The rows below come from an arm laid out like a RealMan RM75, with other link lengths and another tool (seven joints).
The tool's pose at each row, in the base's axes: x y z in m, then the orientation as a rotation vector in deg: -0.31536 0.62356 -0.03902 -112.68 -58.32 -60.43; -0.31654 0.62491 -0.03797 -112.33 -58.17 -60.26; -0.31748 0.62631 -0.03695 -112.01 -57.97 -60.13; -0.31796 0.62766 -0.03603 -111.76 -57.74 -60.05; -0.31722 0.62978 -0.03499 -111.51 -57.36 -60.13; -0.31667 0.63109 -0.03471 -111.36 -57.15 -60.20; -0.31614 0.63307 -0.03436 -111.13 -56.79 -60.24; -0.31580 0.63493 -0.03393 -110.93 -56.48 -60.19; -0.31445 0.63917 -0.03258 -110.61 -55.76 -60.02; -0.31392 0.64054 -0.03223 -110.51 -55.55 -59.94; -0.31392 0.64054 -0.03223 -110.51 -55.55 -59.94; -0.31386 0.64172 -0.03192 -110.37 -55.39 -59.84; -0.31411 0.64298 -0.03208 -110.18 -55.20 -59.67; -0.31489 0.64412 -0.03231 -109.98 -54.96 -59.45
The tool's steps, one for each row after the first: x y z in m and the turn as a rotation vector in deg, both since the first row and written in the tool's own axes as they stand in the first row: 0.00091 -0.00185 0.00024 0.34 0.18 0.16; 0.00190 -0.00351 0.00062 0.64 0.37 0.34; 0.00296 -0.00474 0.00115 0.85 0.57 0.52; 0.00481 -0.00529 0.00270 0.96 0.89 0.75; 0.00567 -0.00548 0.00385 1.02 1.09 0.87; 0.00680 -0.00601 0.00551 1.14 1.37 1.10; 0.00789 -0.00667 0.00698 1.29 1.58 1.33; 0.01090 -0.00775 0.01035 1.57 1.97 1.90; 0.01184 -0.00800 0.01151 1.67 2.07 2.07; 0.01184 -0.00800 0.01151 1.67 2.07 2.07; 0.01251 -0.00856 0.01236 1.82 2.16 2.22; 0.01267 -0.00933 0.01339 2.04 2.27 2.42; 0.01254 -0.01049 0.01416 2.29 2.37 2.67
